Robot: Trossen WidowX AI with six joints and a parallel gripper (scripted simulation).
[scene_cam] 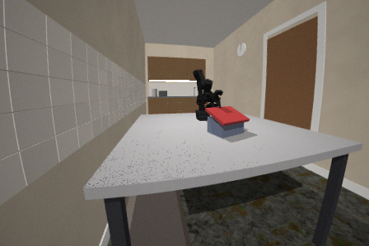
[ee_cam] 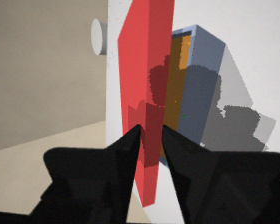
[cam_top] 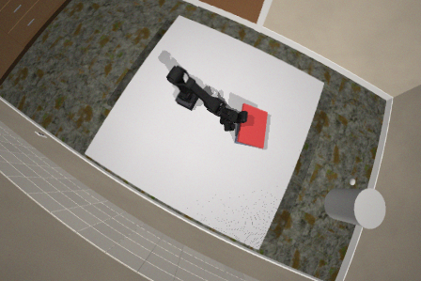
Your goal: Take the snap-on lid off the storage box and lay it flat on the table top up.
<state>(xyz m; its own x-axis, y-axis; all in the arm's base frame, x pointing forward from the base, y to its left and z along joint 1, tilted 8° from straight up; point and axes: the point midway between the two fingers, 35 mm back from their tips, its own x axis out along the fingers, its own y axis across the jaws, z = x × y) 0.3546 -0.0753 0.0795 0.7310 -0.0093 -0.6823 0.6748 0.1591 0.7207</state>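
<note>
The red lid is 100 mm ahead of my hand, 10 mm to the left of it and 50 mm below it. Also, from my hand: storage box 90 mm ahead, 10 mm to the left, 120 mm below.
</note>
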